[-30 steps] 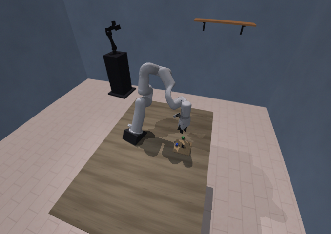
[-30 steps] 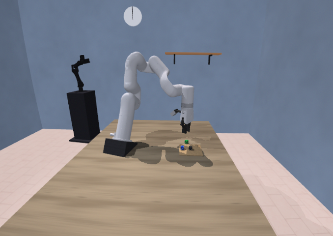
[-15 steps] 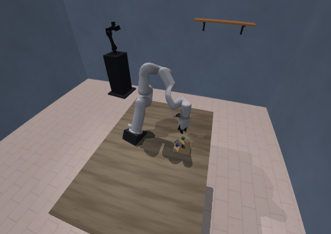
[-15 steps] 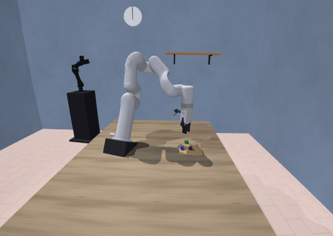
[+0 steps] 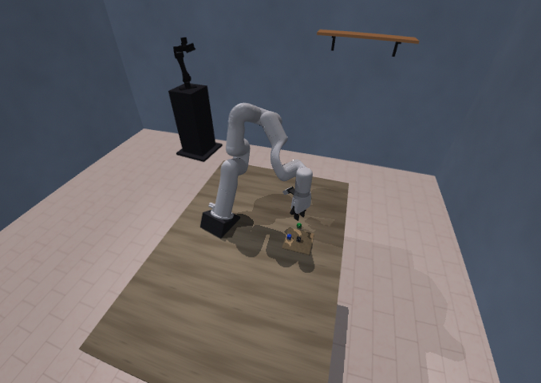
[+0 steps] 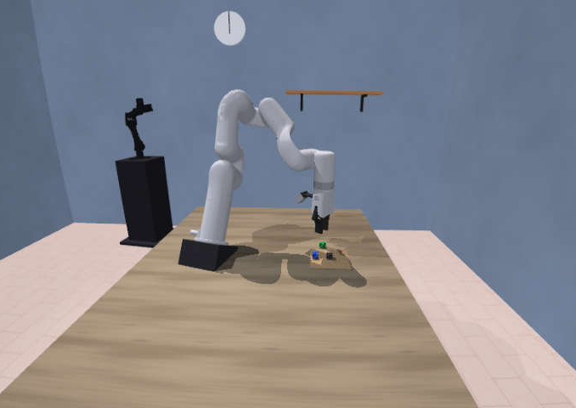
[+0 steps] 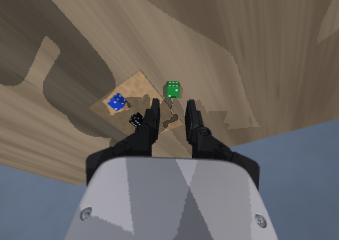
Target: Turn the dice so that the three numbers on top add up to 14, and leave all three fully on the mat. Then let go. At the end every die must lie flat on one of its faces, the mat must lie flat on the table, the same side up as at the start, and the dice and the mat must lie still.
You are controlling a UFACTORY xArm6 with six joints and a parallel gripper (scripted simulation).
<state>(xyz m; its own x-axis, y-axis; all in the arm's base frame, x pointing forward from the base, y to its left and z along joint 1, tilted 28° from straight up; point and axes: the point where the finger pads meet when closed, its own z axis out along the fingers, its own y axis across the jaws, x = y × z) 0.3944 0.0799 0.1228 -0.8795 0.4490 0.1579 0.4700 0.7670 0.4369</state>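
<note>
Now: hand 8 cm above the green die and 1 cm short of it. Also, from my hand: black die 10 cm to the right, 7 cm below, 4 cm ahead; then tan mat 10 cm to the right, 8 cm below, 4 cm ahead; then blue die 10 cm to the right, 7 cm below, 2 cm behind.
</note>
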